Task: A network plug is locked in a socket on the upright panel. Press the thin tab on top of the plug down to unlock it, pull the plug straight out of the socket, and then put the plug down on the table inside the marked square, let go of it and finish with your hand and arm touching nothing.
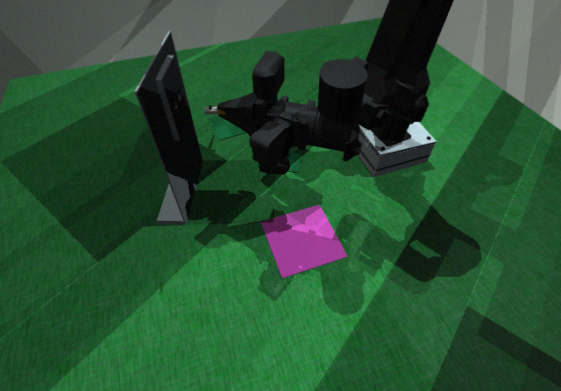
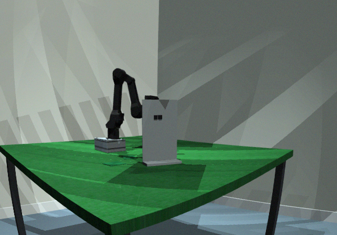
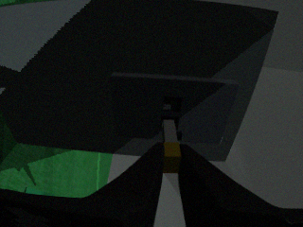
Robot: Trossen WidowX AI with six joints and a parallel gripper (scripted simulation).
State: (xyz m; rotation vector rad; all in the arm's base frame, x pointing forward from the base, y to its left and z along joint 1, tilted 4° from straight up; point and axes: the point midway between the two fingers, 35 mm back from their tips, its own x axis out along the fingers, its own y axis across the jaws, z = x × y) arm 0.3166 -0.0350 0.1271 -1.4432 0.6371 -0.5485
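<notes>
The marked square lies 70 mm behind my gripper tip, 150 mm to the left of it and 210 mm below it. The rest, counted from my gripper tip: upright panel 70 mm ahead, 50 mm to the right, 80 mm below.
</notes>
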